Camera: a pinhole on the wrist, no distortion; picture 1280 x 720 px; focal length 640.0 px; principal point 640.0 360.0 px. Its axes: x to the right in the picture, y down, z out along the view. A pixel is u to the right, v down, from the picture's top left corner.
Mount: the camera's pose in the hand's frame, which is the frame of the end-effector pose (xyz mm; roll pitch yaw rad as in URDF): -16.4 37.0 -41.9 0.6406 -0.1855 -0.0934
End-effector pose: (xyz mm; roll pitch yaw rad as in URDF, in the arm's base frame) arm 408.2 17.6 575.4 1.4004 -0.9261 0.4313
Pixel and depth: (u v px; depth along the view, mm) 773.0 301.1 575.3
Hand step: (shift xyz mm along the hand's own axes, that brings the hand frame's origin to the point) -14.3 -351.2 402.4
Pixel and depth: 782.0 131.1 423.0
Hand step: -5.1 -339.8 219.9
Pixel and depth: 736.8 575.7 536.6
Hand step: -52.2 -136.1 502.1
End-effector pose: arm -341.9 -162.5 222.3 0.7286 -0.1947 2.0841
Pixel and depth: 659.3 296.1 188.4
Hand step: -48.4 -88.2 96.6
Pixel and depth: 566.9 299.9 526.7
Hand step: -180.4 -303.6 333.0
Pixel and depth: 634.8 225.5 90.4
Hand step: -34.8 -30.8 18.0
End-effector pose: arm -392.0 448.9 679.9 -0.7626 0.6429 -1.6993
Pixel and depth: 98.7 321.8 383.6
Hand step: -410.9 -174.8 187.1
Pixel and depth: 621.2 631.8 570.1
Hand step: -157.0 -97.1 546.5
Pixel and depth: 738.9 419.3 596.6
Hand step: -49.2 -273.5 477.7
